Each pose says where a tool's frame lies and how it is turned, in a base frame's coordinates. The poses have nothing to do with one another.
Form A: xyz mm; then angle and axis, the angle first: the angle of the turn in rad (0 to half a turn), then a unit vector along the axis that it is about.
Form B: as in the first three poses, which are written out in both.
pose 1, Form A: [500 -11 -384 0.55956 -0.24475 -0.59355 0.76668]
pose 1, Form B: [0.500 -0.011 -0.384 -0.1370 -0.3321 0.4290]
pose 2, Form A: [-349 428 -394 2.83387 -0.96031 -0.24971 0.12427]
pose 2, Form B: [-0.349 0.428 -0.394 -2.7214 -0.7076 0.3522]
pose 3, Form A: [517 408 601 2.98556 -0.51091 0.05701 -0.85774]
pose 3, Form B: [0.517 0.408 0.601 -1.5254 0.1702 -2.5608]
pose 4, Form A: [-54 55 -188 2.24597 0.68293 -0.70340 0.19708]
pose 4, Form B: [-0.054 0.055 -0.188 1.5338 -1.5798 0.4426]
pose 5, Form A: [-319 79 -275 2.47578 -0.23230 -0.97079 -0.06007]
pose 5, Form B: [-0.319 0.079 -0.275 -0.5751 -2.4035 -0.1487]
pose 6, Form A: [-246 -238 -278 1.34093 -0.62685 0.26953 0.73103]
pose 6, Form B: [-0.246 -0.238 -0.278 -0.8406 0.3614 0.9803]
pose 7, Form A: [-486 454 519 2.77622 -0.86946 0.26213 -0.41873]
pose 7, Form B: [-0.486 0.454 0.519 -2.4138 0.7277 -1.1625]
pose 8, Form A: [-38 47 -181 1.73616 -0.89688 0.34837 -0.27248]
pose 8, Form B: [-0.038 0.047 -0.181 -1.5571 0.6048 -0.4731]
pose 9, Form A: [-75 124 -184 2.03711 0.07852 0.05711 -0.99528]
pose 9, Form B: [-0.075 0.124 -0.184 0.1600 0.1163 -2.0275]
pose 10, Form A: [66 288 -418 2.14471 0.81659 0.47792 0.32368]
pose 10, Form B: [0.066 0.288 -0.418 1.7514 1.0250 0.6942]
